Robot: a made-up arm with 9 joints. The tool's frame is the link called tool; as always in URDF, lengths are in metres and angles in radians. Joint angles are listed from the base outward.
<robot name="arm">
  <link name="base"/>
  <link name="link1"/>
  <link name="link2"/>
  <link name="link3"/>
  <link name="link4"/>
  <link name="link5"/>
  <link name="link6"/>
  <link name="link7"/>
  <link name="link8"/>
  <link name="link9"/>
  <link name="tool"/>
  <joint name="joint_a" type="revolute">
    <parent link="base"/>
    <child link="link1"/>
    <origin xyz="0 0 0.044" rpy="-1.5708 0 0"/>
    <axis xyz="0 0 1"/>
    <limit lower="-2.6" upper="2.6"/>
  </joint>
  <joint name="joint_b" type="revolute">
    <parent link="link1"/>
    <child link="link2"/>
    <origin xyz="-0.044 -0.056 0.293" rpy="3.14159 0 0"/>
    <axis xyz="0 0 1"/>
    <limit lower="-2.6" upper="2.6"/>
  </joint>
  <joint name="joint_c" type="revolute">
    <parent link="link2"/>
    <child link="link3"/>
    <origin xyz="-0.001 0.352 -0.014" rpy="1.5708 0 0"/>
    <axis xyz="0 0 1"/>
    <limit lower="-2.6" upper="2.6"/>
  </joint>
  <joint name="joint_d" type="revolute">
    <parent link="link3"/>
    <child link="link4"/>
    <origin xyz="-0.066 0.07 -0.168" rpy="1.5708 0 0"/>
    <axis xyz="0 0 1"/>
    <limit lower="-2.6" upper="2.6"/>
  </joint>
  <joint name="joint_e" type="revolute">
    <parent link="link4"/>
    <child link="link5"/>
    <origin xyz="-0.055 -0.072 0.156" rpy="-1.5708 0 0"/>
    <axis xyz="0 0 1"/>
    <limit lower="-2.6" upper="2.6"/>
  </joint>
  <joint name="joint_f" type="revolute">
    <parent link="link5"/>
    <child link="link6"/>
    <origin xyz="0.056 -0.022 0.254" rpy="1.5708 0 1.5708"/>
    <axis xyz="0 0 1"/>
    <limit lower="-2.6" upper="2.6"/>
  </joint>
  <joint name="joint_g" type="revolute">
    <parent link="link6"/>
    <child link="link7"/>
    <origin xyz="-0.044 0.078 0.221" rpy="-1.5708 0 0"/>
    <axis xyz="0 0 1"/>
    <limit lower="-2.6" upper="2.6"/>
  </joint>
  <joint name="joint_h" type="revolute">
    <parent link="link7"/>
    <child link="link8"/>
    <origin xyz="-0.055 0.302 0.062" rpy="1.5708 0 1.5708"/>
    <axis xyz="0 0 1"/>
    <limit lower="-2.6" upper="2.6"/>
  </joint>
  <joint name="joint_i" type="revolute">
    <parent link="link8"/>
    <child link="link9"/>
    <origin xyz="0.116 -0.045 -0.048" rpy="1.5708 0 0"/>
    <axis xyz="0 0 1"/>
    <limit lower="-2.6" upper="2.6"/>
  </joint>
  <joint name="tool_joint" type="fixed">
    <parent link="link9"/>
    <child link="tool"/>
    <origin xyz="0.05 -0.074 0.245" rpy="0 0 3.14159"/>
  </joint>
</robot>
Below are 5 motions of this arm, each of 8 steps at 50 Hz.
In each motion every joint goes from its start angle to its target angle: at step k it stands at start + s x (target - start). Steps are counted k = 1, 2, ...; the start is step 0. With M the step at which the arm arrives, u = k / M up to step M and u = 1 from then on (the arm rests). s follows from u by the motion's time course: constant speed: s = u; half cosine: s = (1 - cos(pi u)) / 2; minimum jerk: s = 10 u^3 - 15 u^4 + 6 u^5.
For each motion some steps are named. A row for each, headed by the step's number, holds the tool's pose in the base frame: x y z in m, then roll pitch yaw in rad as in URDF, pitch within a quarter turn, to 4 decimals.
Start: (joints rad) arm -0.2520 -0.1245 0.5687 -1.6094 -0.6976 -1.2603 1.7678 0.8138 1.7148
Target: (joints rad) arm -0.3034 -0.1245 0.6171 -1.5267 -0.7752 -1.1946 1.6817 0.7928 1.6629
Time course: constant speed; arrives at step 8
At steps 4, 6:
4: 0.7487 0.2927 0.8701 2.3952 -1.0019 1.2437
6: 0.7487 0.2843 0.8375 2.4600 -0.9845 1.1863

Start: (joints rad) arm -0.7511 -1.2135 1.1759 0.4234 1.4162 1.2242 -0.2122 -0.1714 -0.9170
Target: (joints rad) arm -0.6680 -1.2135 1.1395 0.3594 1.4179 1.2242 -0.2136 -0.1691 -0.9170
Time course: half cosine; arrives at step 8
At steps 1, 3, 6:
1: 0.2688 0.5469 0.5526 0.5116 0.1630 -3.0950
3: 0.2767 0.5490 0.5457 0.5212 0.1460 -3.0777
6: 0.2920 0.5532 0.5313 0.5383 0.1120 -3.0432

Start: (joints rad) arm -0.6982 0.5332 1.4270 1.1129 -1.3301 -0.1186 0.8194 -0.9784 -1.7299
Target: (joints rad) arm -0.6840 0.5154 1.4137 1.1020 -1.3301 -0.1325 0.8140 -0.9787 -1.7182
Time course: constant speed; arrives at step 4
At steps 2, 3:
2: -0.5165 0.6660 0.6568 -0.5771 1.0600 -1.6676
3: -0.5116 0.6684 0.6591 -0.5843 1.0544 -1.6764

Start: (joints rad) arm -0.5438 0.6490 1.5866 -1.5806 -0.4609 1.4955 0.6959 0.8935 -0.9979
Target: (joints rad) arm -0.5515 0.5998 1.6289 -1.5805 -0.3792 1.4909 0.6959 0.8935 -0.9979
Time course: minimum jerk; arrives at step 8
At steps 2, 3, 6, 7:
2: -0.3639 0.7406 0.3497 2.9922 0.5764 -1.7965
3: -0.3607 0.7394 0.3562 2.9983 0.5848 -1.7967
6: -0.3488 0.7347 0.3797 3.0210 0.6147 -1.7979
7: -0.3471 0.7340 0.3830 3.0242 0.6188 -1.7982

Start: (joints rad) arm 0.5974 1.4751 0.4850 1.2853 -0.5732 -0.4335 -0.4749 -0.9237 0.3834
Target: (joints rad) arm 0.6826 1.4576 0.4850 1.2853 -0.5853 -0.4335 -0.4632 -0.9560 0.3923
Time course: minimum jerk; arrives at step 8
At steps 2, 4, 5, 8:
2: -0.4840 0.6135 0.5087 0.7657 0.7746 1.6591
4: -0.4637 0.6174 0.5265 0.8352 0.7752 1.7116
5: -0.4519 0.6197 0.5362 0.8746 0.7744 1.7415
8: -0.4372 0.6223 0.5477 0.9227 0.7721 1.7780

